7 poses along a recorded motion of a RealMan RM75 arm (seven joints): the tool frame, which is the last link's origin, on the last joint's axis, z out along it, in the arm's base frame.
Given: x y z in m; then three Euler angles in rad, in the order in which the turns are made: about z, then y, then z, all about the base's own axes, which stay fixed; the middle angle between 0 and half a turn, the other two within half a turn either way.
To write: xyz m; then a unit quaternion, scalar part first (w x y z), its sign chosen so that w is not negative. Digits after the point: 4 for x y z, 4 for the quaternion.
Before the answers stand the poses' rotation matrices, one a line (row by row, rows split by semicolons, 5 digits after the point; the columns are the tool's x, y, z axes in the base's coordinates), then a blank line. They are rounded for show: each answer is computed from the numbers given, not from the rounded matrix.
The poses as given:
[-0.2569 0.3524 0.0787 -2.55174 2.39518 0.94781]
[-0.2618 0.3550 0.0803 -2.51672 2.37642 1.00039]
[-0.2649 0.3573 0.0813 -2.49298 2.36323 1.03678]
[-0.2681 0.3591 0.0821 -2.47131 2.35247 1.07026]
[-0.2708 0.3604 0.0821 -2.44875 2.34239 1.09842]
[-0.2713 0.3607 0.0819 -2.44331 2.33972 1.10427]
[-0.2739 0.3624 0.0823 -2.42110 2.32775 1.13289]
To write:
0.80770 0.43665 0.39618; 0.17092 -0.81651 0.55145; 0.56427 -0.37769 -0.73413
0.80825 0.45480 0.37402; 0.17648 -0.79307 0.58300; 0.56177 -0.40520 -0.72126
0.80881 0.46703 0.35737; 0.18098 -0.77588 0.60436; 0.55953 -0.42413 -0.71206
0.80993 0.47750 0.34060; 0.18622 -0.76000 0.62267; 0.55618 -0.44089 -0.70447
0.81289 0.48253 0.32615; 0.18713 -0.74669 0.63830; 0.55153 -0.45784 -0.69728
0.81376 0.48302 0.32324; 0.18652 -0.74379 0.64186; 0.55046 -0.46203 -0.69536
0.81633 0.48845 0.30825; 0.18759 -0.72897 0.65834; 0.54627 -0.47960 -0.68671

[-0.2569 0.3524 0.0787 0.2535 -0.9163 -0.1658 -0.2620]
[-0.2618 0.3550 0.0803 0.2711 -0.9114 -0.1732 -0.2567]
[-0.2649 0.3573 0.0813 0.2832 -0.9078 -0.1784 -0.2525]
[-0.2681 0.3591 0.0821 0.2939 -0.9048 -0.1834 -0.2478]
[-0.2708 0.3604 0.0821 0.3037 -0.9023 -0.1855 -0.2432]
[-0.2713 0.3607 0.0819 0.3060 -0.9018 -0.1856 -0.2422]
[-0.2739 0.3624 0.0823 0.3165 -0.8989 -0.1880 -0.2377]

